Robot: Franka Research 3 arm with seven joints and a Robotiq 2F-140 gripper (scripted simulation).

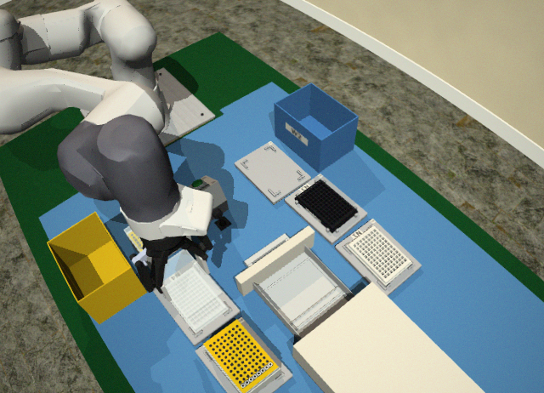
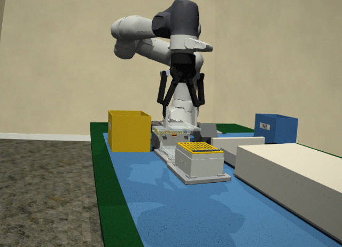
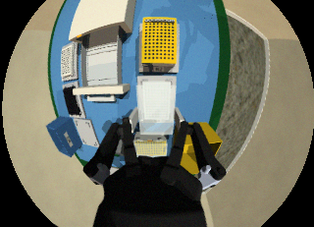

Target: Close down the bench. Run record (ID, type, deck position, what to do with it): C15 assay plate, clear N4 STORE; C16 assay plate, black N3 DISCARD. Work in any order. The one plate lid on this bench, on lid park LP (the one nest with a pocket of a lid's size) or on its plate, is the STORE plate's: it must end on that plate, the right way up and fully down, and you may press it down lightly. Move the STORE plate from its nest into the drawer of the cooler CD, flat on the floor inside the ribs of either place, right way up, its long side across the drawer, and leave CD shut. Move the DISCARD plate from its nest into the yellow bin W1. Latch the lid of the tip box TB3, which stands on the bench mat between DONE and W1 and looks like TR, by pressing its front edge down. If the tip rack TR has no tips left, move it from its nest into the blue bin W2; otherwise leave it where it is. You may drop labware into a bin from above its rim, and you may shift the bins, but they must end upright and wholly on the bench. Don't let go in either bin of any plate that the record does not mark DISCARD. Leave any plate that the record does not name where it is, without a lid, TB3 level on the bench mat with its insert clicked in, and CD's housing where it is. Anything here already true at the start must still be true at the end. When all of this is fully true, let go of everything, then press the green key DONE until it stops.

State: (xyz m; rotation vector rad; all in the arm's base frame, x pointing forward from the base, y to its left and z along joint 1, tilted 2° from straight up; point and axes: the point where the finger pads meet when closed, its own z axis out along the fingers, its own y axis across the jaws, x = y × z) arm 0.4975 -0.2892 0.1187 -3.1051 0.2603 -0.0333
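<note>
Now: hand 120 mm above the nest N4. From my hand the other things lie so: tip rack TR: 160 mm ahead, 70 mm below, 40 mm to the right; tip box TB3: 170 mm behind, 80 mm below, 50 mm to the left; plate lid: 20 mm below.
</note>
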